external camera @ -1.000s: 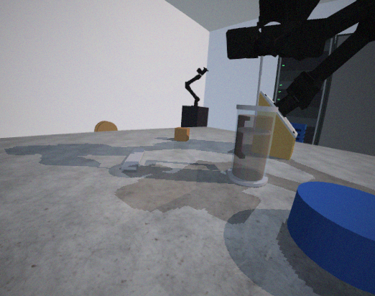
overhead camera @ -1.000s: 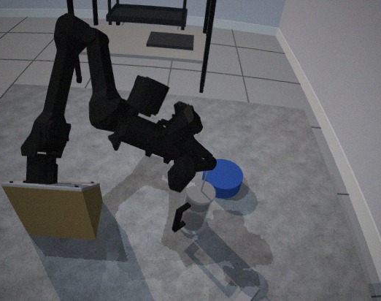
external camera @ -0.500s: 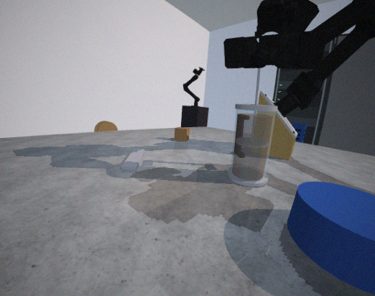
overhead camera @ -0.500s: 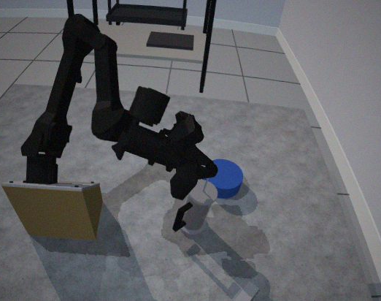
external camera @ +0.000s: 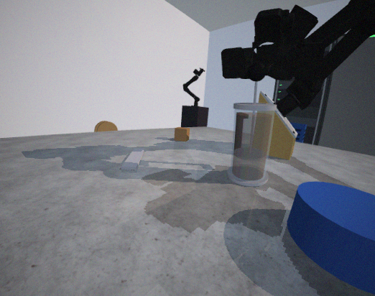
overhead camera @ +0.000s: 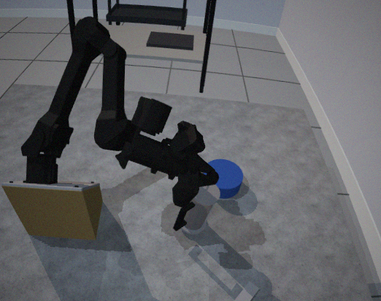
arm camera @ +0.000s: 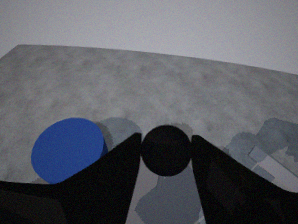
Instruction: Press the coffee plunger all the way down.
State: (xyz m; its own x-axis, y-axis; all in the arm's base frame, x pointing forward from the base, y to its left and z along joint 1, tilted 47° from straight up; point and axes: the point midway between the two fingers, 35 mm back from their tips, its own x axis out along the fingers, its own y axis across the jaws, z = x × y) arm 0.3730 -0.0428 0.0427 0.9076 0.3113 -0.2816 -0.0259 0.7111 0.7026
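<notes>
Right now the glass coffee press is 30 mm behind my gripper tip, 10 mm to the right of it and 90 mm below it.
</notes>
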